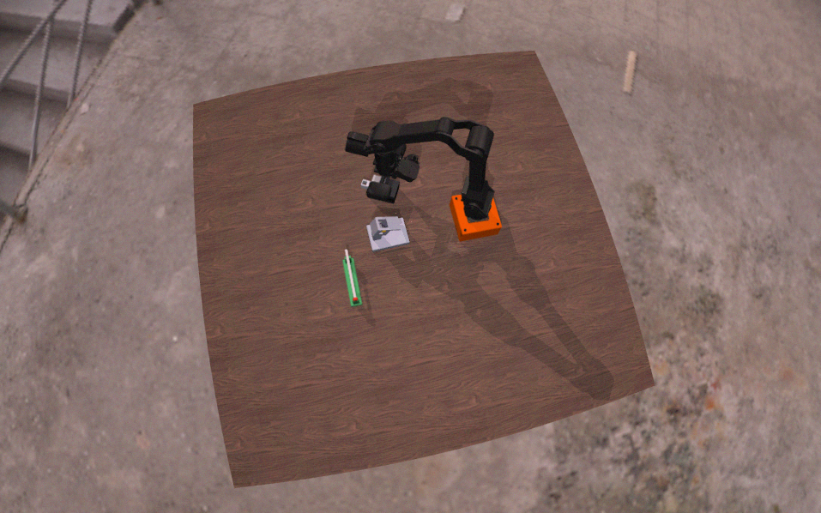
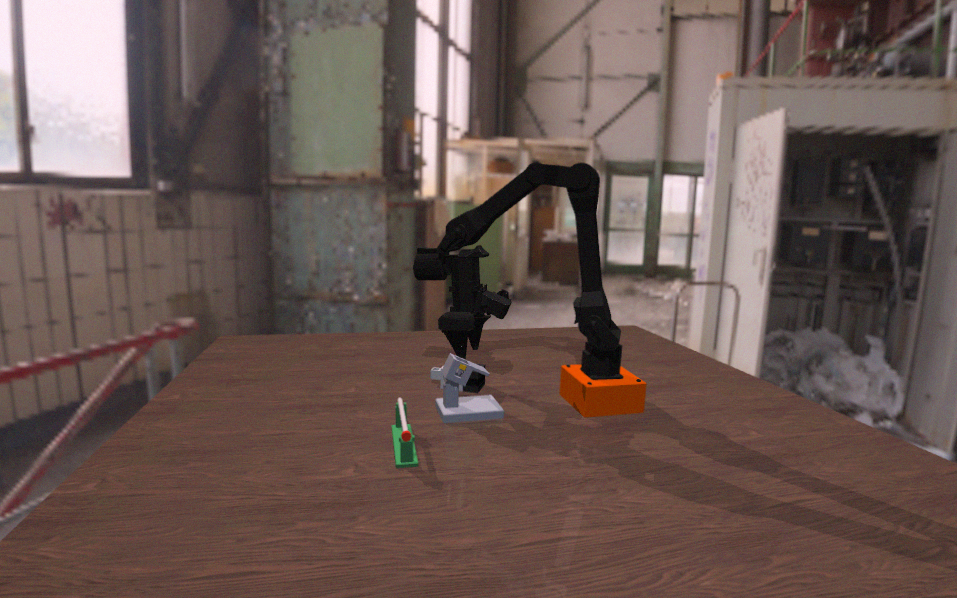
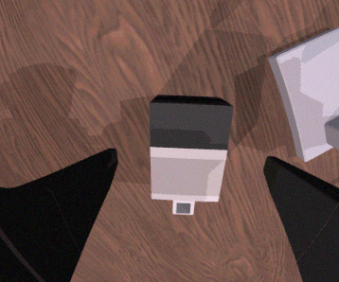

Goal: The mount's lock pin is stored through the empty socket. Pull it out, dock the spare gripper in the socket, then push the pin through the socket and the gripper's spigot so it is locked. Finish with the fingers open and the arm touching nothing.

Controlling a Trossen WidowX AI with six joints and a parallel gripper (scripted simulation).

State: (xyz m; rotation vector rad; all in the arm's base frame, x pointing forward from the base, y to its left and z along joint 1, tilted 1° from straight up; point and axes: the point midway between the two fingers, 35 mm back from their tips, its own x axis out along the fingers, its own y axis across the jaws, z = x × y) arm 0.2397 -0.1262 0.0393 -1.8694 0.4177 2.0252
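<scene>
The spare gripper lies 50 mm below my gripper tip, 20 mm ahead of it and 10 mm to the right of it. From my gripper tip the other things lie so: grey mount: 140 mm to the left, 30 mm ahead, 20 mm below; then green stand: 260 mm to the left, 150 mm ahead, 50 mm below.
</scene>
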